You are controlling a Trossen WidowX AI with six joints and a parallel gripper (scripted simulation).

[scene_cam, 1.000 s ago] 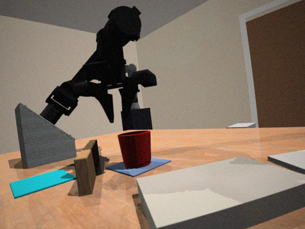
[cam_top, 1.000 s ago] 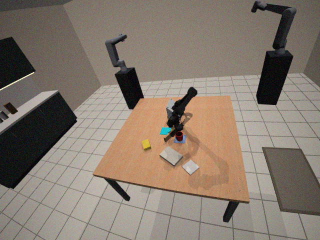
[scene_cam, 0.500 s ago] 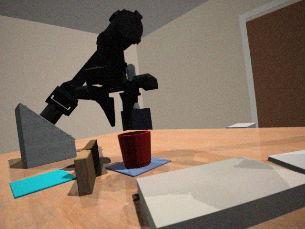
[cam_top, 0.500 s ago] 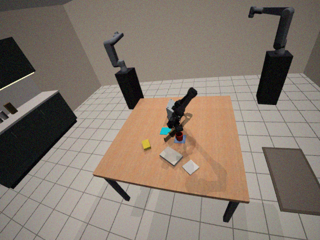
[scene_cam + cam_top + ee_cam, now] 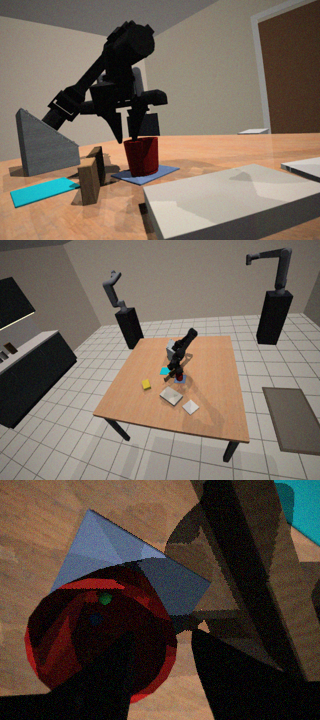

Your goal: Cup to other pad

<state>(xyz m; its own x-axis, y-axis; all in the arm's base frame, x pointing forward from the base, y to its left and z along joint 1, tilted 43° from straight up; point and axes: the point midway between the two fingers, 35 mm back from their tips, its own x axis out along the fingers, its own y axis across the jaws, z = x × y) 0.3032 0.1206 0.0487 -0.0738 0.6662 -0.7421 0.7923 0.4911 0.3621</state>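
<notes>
The red cup lies 2 cm ahead of my gripper tip, 2 cm to the left of it and 3 cm below it. Round my gripper tip: green marble: 3 cm ahead, 2 cm to the left, 5 cm below; then cyan pad: 6 cm behind, 16 cm to the right, 8 cm below; then brown wooden block: 2 cm behind, 7 cm to the right, 5 cm below.
</notes>
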